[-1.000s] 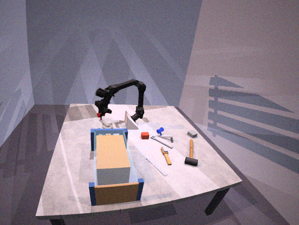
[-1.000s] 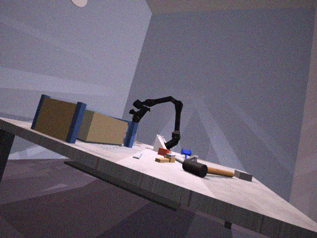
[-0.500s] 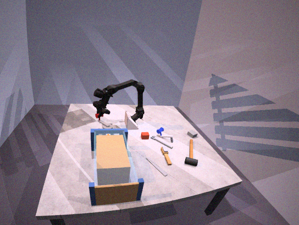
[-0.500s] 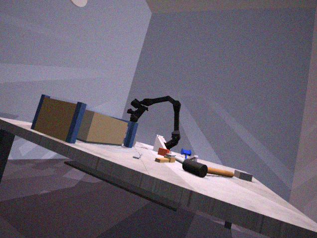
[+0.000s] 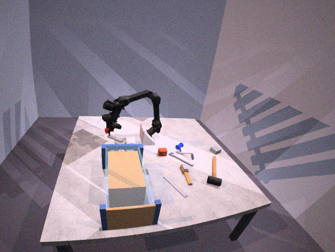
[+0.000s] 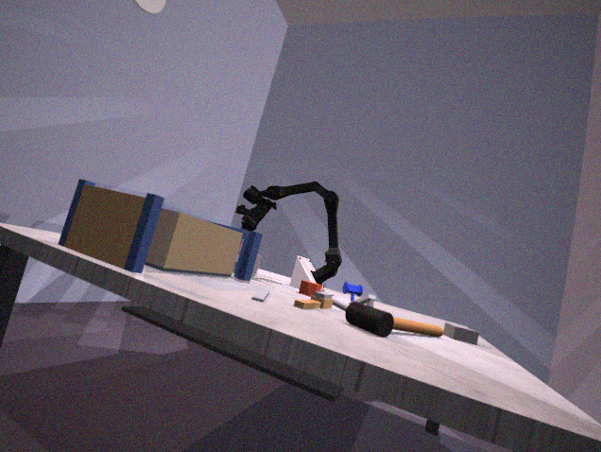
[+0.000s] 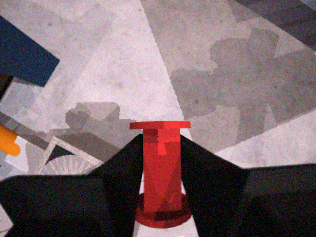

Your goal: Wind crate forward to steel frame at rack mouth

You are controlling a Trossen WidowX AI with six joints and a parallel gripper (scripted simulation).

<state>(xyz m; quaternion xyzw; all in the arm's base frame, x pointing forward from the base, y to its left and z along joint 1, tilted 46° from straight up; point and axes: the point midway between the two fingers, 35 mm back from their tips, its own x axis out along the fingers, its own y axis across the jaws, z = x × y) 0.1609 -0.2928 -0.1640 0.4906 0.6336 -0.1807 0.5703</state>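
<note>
The winch handle is 1 cm ahead of my gripper tip, 5 cm to the left of it and 3 cm below it. Round my gripper tip: red winch handle grip: 1 cm behind, 1 cm to the left; then pale winch body: 3 cm ahead, 9 cm to the left, 10 cm below; then clear-panelled cubby: 45 cm ahead, 13 cm to the left, 2 cm below.
</note>
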